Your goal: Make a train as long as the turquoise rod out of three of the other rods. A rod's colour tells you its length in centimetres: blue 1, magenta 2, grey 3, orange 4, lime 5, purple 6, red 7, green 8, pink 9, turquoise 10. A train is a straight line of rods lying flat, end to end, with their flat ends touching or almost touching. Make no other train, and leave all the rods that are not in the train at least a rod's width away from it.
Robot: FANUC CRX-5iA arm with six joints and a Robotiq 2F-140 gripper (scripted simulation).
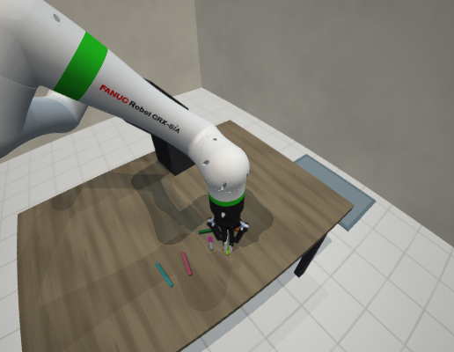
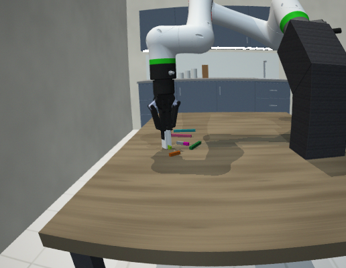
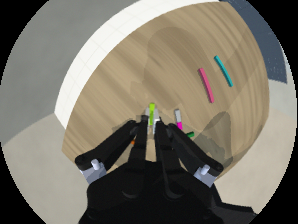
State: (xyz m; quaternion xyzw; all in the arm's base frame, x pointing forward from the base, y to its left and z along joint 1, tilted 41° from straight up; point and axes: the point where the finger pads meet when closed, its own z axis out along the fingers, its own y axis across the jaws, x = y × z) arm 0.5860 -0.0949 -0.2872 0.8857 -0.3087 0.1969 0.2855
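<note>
The grey rod is 4 cm behind my hand, 5 cm to the right of it and 3 cm below it. From my hand the other things lie so: magenta rod 7 cm behind, 4 cm to the right, 3 cm below; lime rod 3 cm below; orange rod 5 cm behind, 8 cm to the left, 3 cm below.
</note>
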